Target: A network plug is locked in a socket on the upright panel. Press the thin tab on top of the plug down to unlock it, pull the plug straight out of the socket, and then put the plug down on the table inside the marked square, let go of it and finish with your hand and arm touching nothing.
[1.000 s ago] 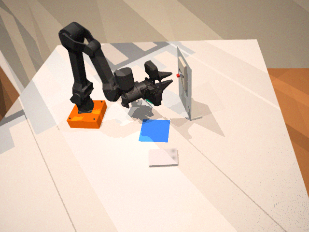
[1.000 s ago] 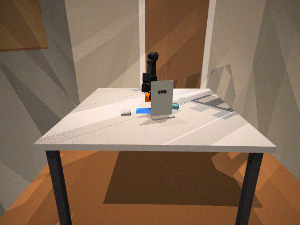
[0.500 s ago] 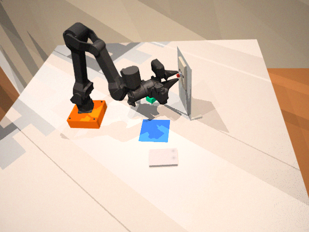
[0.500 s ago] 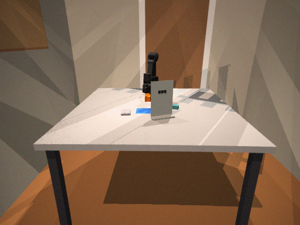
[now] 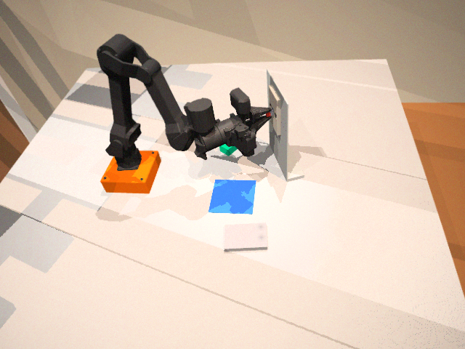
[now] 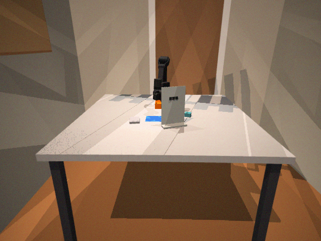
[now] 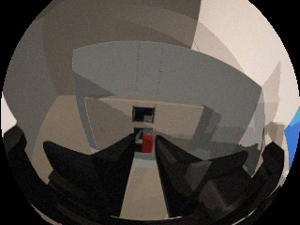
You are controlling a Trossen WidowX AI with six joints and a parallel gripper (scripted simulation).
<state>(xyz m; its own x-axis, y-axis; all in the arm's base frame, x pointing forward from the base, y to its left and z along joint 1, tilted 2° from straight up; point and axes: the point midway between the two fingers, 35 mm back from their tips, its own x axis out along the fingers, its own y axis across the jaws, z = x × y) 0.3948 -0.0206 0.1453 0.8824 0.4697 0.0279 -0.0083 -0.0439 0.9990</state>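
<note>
My gripper tip is now right at the network plug. Round my gripper tip: green cube: 170 mm below, 130 mm behind, 70 mm to the left; then upright panel: 70 mm below, 20 mm ahead; then blue marked square: 190 mm below, 120 mm to the right, 120 mm behind.
</note>
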